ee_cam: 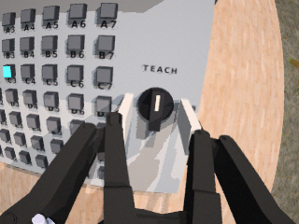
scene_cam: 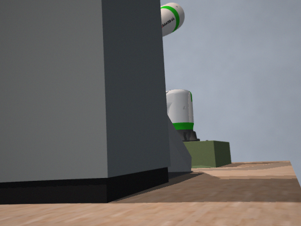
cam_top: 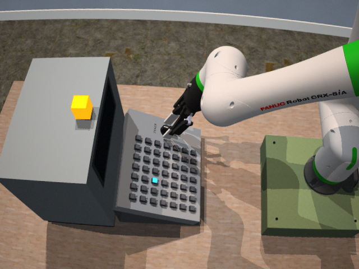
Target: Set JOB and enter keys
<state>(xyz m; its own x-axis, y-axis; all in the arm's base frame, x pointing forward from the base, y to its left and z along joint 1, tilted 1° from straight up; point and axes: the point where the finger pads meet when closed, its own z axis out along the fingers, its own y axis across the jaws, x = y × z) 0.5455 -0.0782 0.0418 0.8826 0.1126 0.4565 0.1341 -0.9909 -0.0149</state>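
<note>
My hand is 2 cm short of the black selector knob and 2 cm above it. Also, from my hand: grey keypad: 2 cm ahead, 12 cm to the left, 7 cm below; then C3 key: 2 cm ahead, 20 cm to the left, 2 cm below.
</note>
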